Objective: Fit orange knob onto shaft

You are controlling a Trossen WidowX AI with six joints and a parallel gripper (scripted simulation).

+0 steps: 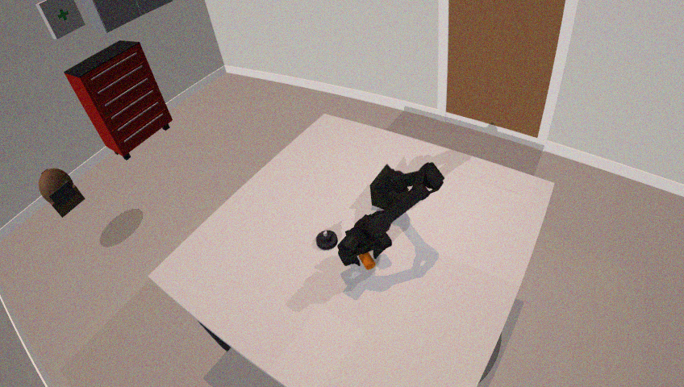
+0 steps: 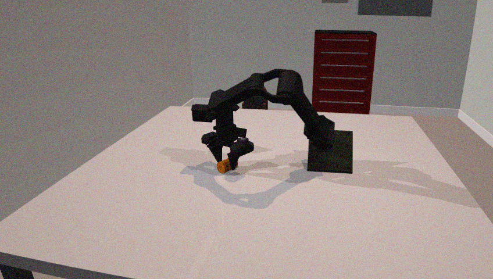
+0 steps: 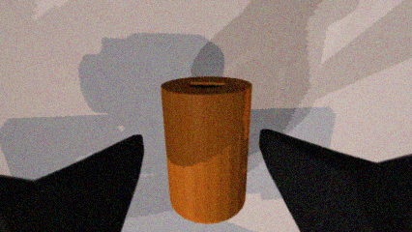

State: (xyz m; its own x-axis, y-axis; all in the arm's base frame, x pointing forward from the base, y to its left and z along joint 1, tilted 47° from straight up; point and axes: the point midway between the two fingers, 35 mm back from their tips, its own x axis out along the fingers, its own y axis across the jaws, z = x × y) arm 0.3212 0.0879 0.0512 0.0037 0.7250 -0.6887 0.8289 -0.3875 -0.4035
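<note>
The orange knob lies 10 mm to the left of my gripper tip, 10 mm ahead of it and 10 mm above it. Round my gripper tip: round black pedestal 190 mm to the right, 20 mm behind, 20 mm above.
</note>
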